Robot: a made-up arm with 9 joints. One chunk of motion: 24 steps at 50 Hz.
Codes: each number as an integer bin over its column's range. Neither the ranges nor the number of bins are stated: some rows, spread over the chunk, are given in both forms.
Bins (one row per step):
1: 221 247 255 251 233 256
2: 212 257 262 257 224 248
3: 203 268 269 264 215 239
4: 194 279 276 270 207 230
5: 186 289 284 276 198 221
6: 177 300 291 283 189 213
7: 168 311 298 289 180 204
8: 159 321 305 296 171 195
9: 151 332 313 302 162 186
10: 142 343 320 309 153 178
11: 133 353 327 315 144 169
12: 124 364 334 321 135 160
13: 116 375 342 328 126 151
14: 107 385 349 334 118 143
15: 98 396 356 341 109 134
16: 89 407 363 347 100 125
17: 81 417 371 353 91 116
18: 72 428 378 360 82 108
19: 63 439 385 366 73 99
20: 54 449 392 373 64 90
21: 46 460 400 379 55 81
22: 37 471 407 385 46 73
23: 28 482 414 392 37 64
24: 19 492 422 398 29 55
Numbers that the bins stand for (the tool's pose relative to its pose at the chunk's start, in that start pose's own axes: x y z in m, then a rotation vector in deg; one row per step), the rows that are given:
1: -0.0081 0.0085 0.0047 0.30 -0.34 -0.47
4: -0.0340 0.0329 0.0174 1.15 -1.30 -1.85
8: -0.0675 0.0650 0.0350 2.32 -2.64 -3.70
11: -0.0925 0.0894 0.0484 3.18 -3.65 -5.07
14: -0.1174 0.1138 0.0617 4.03 -4.61 -6.44
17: -0.1423 0.1383 0.0751 4.89 -5.62 -7.87
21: -0.1759 0.1711 0.0927 6.06 -6.95 -9.72
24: -0.2018 0.1955 0.1060 6.91 -7.92 -11.09
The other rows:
2: -0.0167 0.0161 0.0089 0.57 -0.67 -0.90
3: -0.0253 0.0245 0.0132 0.88 -1.01 -1.37
5: -0.0416 0.0406 0.0223 1.42 -1.64 -2.32
6: -0.0503 0.0490 0.0265 1.74 -1.97 -2.75
7: -0.0589 0.0574 0.0308 2.01 -2.31 -3.22
9: -0.0752 0.0734 0.0399 2.59 -2.98 -4.17
10: -0.0838 0.0818 0.0441 2.91 -3.31 -4.59
12: -0.1011 0.0978 0.0526 3.45 -3.98 -5.55
13: -0.1088 0.1062 0.0575 3.76 -4.32 -6.02
15: -0.1260 0.1222 0.0660 4.35 -4.95 -6.92
16: -0.1347 0.1306 0.0702 4.62 -5.28 -7.40
18: -0.1510 0.1467 0.0793 5.20 -5.95 -8.29
19: -0.1596 0.1550 0.0836 5.47 -6.29 -8.77
20: -0.1682 0.1627 0.0878 5.79 -6.62 -9.24
22: -0.1845 0.1795 0.0969 6.33 -7.29 -10.14
23: -0.1932 0.1879 0.1012 6.64 -7.62 -10.62

